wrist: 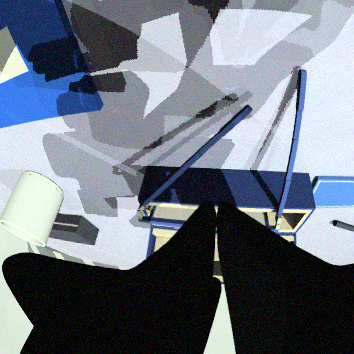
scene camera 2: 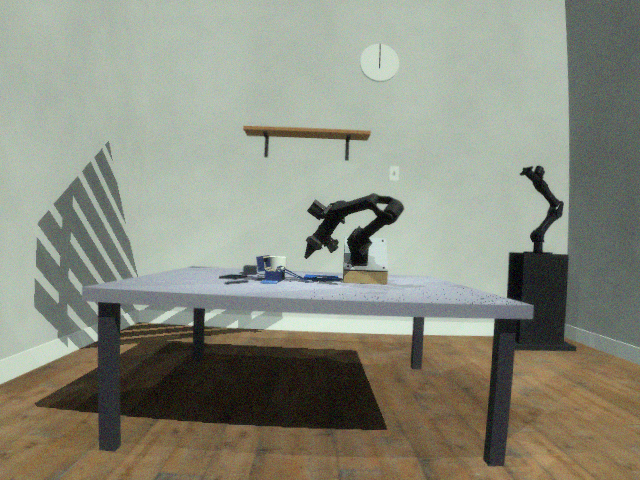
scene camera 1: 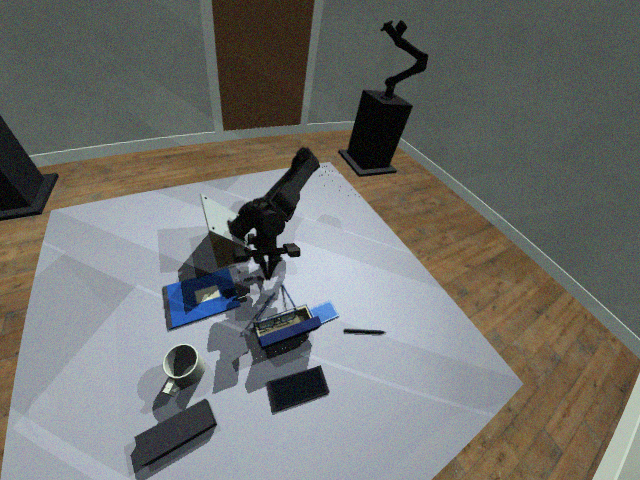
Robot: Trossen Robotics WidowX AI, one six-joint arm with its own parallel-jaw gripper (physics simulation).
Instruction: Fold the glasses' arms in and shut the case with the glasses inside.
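Frame: origin at the arm's base, x up, y right, z ahead, level; centimetres.
Where they show: gripper, between the fingertips: (wrist: 213, 211) (scene camera 2: 305, 258) (scene camera 1: 267, 280); arm's base, origin of its link: (scene camera 2: 359, 259) (scene camera 1: 235, 230).
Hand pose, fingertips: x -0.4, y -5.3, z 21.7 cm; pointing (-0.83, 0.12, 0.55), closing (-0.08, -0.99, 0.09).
Observation:
Things, the pixels of their centre, and the offset from my fingertips.
- glasses, middle of its body: (wrist: 212, 150) (scene camera 1: 270, 304) (scene camera 2: 293, 276) dx -7.4, dy +0.3, dz +4.5 cm
- light blue pad, middle of its body: (wrist: 337, 192) (scene camera 1: 323, 312) dx -9.0, dy -15.0, dz +11.6 cm
- pen, middle of its body: (scene camera 1: 366, 331) dx -8.8, dy -25.1, dz +21.9 cm
- blue book, middle of its body: (scene camera 1: 201, 296) (scene camera 2: 321, 277) dx -8.8, dy +20.1, dz -5.5 cm
- mug, middle of its body: (wrist: 30, 213) (scene camera 1: 182, 370) (scene camera 2: 275, 264) dx -4.5, dy +26.5, dz +16.4 cm
- black phone, middle of its body: (scene camera 1: 298, 387) (scene camera 2: 233, 276) dx -8.8, dy +0.2, dz +29.1 cm
- dark grey block, middle of its body: (wrist: 59, 226) (scene camera 1: 177, 430) (scene camera 2: 250, 269) dx -7.5, dy +29.8, dz +28.7 cm
The blue case (scene camera 1: 289, 334) (scene camera 2: 275, 275) (wrist: 240, 186) stands open on the table, its lid raised and its inside cream. The glasses (scene camera 1: 279, 323) lie with their front in the case. Both arms stick out over its edge toward my base. In the wrist view, the left glasses arm (wrist: 200, 153) slants inward, partly folded. The right glasses arm (wrist: 296, 135) points nearly straight out. My gripper (scene camera 1: 268, 277) (scene camera 2: 307, 256) (wrist: 213, 211) is shut and empty, above and to the base side of the case. Its fingers hide part of the glasses' front in the wrist view.
A light blue pad (scene camera 1: 326, 313) (wrist: 336, 193) and a pen (scene camera 1: 364, 331) lie beside the case. A blue book (scene camera 1: 173, 316) (wrist: 35, 107), a mug (scene camera 1: 192, 369) (wrist: 32, 207), a black phone (scene camera 1: 298, 389) and a dark grey block (scene camera 1: 173, 436) (wrist: 80, 231) are around it.

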